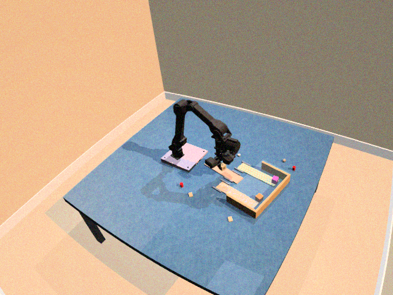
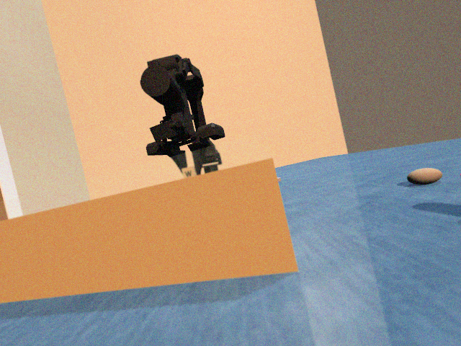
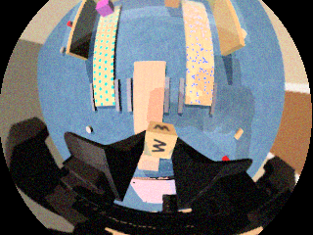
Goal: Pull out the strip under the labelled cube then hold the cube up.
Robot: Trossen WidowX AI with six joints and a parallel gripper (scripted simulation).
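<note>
Right now my gripper tip is 2 cm past the salmon strip, 2 cm to the right of it and 5 cm above it. Round my gripper tip: labelled cube (1 cm above); then pebble (23 cm ahead, 30 cm to the left, 5 cm below).
</note>
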